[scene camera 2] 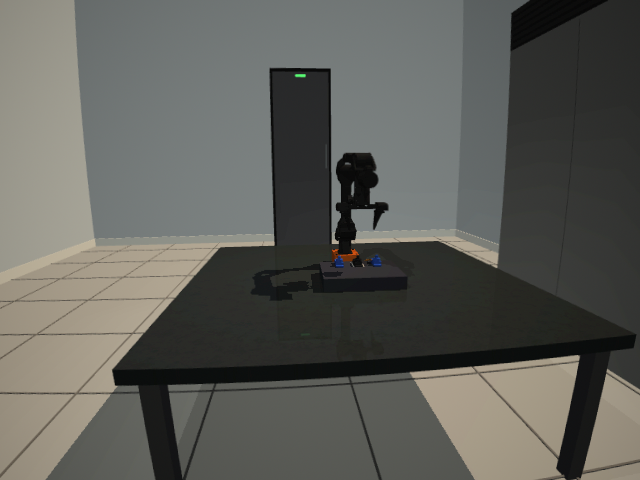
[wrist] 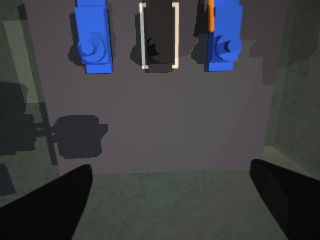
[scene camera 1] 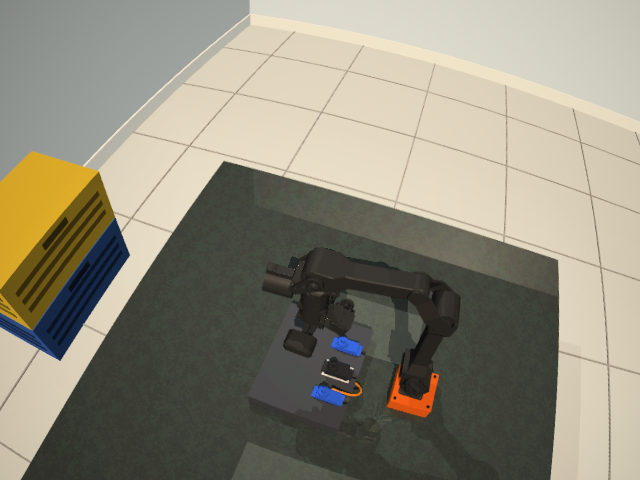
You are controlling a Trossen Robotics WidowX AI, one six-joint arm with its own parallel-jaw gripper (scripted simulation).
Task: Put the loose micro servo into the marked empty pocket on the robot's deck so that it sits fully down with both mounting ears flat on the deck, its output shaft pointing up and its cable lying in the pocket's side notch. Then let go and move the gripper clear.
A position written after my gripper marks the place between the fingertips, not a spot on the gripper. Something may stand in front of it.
My gripper shows in scene camera 2 point(361, 230), in the wrist view point(172, 169) and in scene camera 1 point(309, 333).
